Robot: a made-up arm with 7 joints. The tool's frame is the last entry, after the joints.
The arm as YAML. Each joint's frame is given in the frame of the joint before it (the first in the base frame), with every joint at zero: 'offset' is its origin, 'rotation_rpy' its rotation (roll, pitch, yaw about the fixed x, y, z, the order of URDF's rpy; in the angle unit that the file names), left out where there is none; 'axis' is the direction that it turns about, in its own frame. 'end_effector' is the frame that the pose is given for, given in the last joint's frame.
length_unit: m
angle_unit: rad
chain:
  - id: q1
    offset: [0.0, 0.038, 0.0]
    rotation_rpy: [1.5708, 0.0, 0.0]
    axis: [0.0, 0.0, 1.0]
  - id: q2
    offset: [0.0, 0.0, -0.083]
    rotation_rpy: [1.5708, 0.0, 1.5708]
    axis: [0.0, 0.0, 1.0]
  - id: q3
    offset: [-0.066, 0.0, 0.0]
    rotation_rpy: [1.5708, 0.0, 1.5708]
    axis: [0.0, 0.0, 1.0]
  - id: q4
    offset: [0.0, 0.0, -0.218]
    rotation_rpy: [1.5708, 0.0, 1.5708]
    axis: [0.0, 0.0, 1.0]
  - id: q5
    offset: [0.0, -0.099, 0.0]
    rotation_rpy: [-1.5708, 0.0, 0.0]
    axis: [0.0, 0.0, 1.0]
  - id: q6
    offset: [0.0, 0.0, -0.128]
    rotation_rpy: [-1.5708, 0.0, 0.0]
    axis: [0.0, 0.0, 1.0]
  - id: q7
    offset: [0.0, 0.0, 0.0]
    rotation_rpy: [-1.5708, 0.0, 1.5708]
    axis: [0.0, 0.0, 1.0]
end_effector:
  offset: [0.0, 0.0, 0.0]
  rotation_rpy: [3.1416, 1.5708, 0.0]
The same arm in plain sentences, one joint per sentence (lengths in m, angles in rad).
The arm has seven revolute joints in a row. What follows holds with every joint at zero, and every direction is one of the base frame's.
The first joint sits 0.0380 m along +y from the base frame's origin and turns about -y.
The second joint sits 0.0830 m along +y from the first joint and turns about +x.
The third joint sits 0.0660 m along -z from the second joint and turns about +z.
The fourth joint sits 0.2180 m along -z from the third joint and turns about -y.
The fifth joint sits 0.0990 m along -z from the fourth joint and turns about +z.
The sixth joint sits 0.1280 m along -z from the fifth joint and turns about +y.
The seventh joint sits at the same point as the sixth joint and turns about -x.
The tool frame, which is the frame that the pose is given for, sits at the same point as the seventh joint; its axes are the base frame's turned by roll 0.0000, pitch 0.0000 and yaw 0.0000 rad (as in URDF: about the fixed x, then y, then z).

